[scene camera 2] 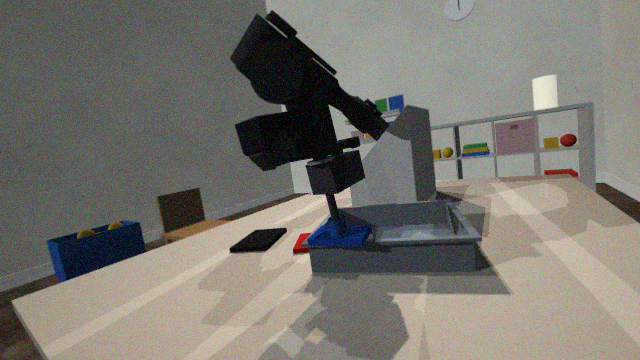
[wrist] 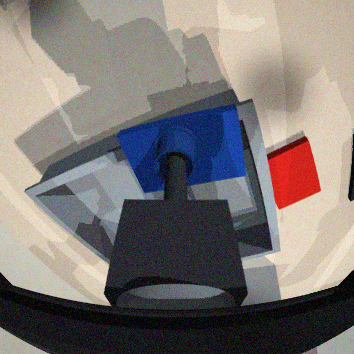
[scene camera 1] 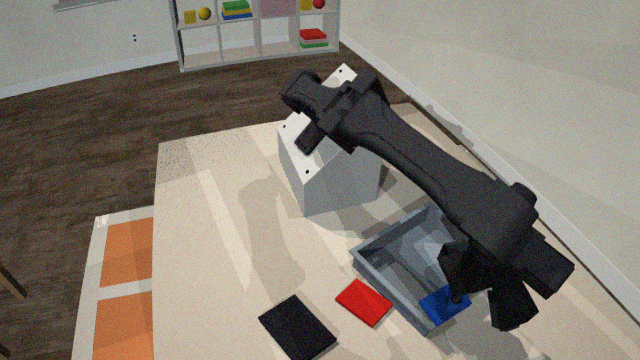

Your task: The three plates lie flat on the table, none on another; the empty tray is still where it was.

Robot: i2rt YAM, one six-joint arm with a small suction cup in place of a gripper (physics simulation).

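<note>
The suction cup is shut on the blue plate, which it holds roughly level. The blue plate hangs over one end of the grey-blue tray, covering part of its rim; whether it touches the rim I cannot tell. The red plate lies flat on the table beside the tray. The black plate lies flat farther out, apart from the red one; its edge shows in the wrist view.
The grey arm base stands on the table behind the tray. A wall runs beside the table in scene camera 1. A blue box, a chair and a shelf unit stand away from the table.
</note>
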